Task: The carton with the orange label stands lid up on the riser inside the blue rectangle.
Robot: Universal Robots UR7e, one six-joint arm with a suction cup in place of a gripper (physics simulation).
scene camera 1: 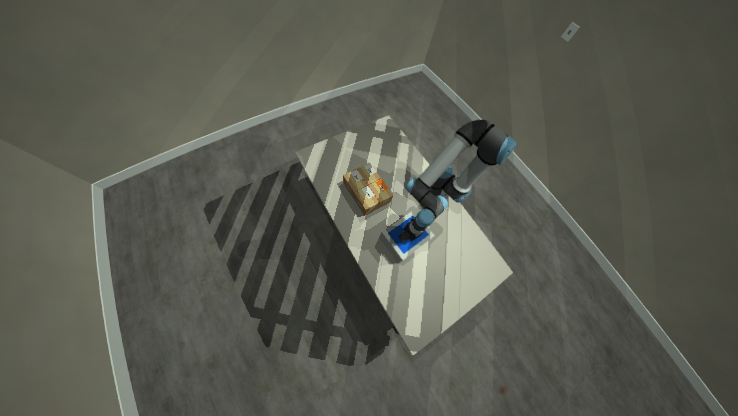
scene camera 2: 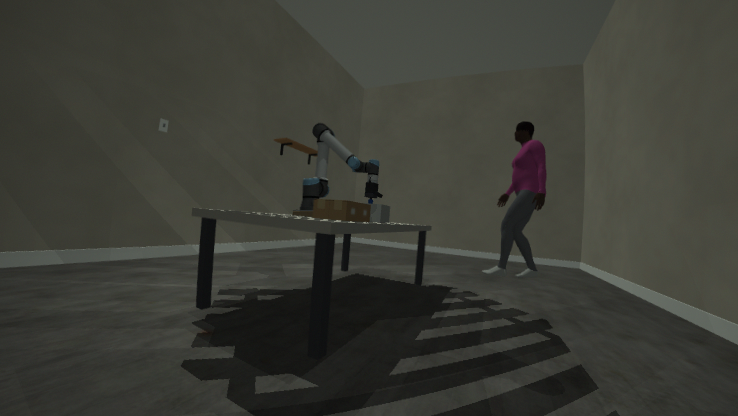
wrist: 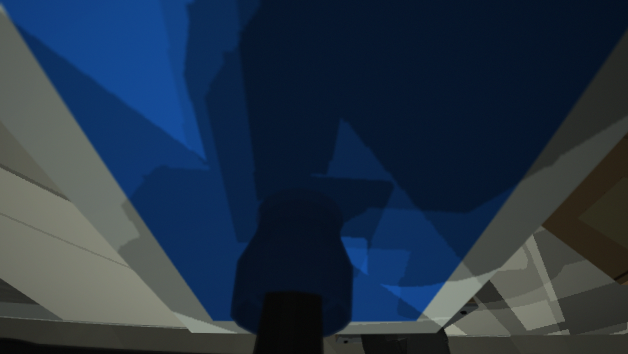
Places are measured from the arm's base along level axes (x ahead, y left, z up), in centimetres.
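Pixels of known places: end effector, tool point: point(wrist: 299, 223); arm's base, origin of the base link: point(scene camera 1: 430, 188) point(scene camera 2: 310, 210).
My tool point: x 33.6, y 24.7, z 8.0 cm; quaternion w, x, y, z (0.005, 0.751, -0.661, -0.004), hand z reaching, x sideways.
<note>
For each thing: its top centre in the pictures, then the offset to it from my tool point.
- carton with the orange label, middle of its top: point(scene camera 1: 380, 190) dx +2.0, dy -33.9, dz -2.0 cm
- white riser, middle of its top: point(wrist: 317, 227) point(scene camera 1: 408, 233) point(scene camera 2: 369, 204) dx -0.3, dy -0.8, dz -0.2 cm
- blue rectangle, middle of its top: point(wrist: 317, 227) point(scene camera 1: 408, 233) dx -0.3, dy -0.8, dz -0.2 cm
The carton with the orange label point(scene camera 1: 382, 186) stands in a tight group of cartons on the table, label facing up. Its orange label does not show in scene camera 2. The white riser point(scene camera 1: 403, 256) point(scene camera 2: 381, 212) point(wrist: 90, 180) stands beside the group, with the blue rectangle point(scene camera 1: 408, 247) point(wrist: 125, 65) on its top. My suction gripper point(scene camera 1: 405, 239) point(scene camera 2: 370, 202) point(wrist: 300, 200) points down over the blue rectangle, very close to the surface. I cannot tell whether it touches. No carton hangs from the cup, so it is open.
Several other cartons with white labels point(scene camera 1: 356, 176) point(scene camera 2: 341, 210) touch the orange-labelled one. Part of a brown carton point(wrist: 570, 225) shows at the right of the wrist view. A person point(scene camera 2: 528, 170) stands beyond the table point(scene camera 2: 258, 218). A wooden shelf point(scene camera 2: 297, 145) is on the wall behind the arm.
</note>
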